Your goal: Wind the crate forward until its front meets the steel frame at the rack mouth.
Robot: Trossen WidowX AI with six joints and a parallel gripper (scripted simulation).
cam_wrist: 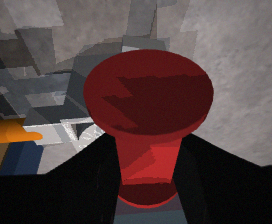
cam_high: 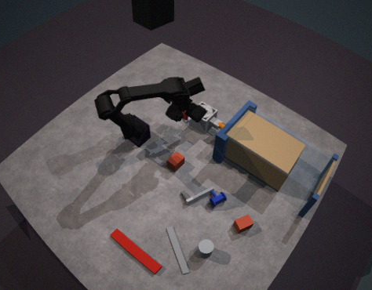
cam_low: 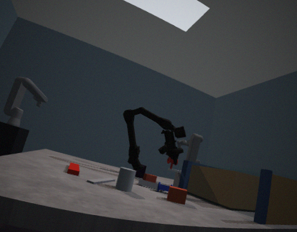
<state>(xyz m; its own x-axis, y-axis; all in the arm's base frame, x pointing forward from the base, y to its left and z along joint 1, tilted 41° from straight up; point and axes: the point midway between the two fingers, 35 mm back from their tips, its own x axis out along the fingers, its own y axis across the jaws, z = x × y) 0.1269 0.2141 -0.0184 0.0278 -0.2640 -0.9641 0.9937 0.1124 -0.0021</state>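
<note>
My gripper tip is now 30 mm above the winch handle with red knob and 20 mm to the right of it. Also, from my gripper tip: blue t-shaped piece (320 mm ahead, 160 mm to the right, 120 mm below); grey strip (420 mm to the right, 380 mm ahead, 130 mm below); grey winch (100 mm below, 70 mm to the left).
</note>
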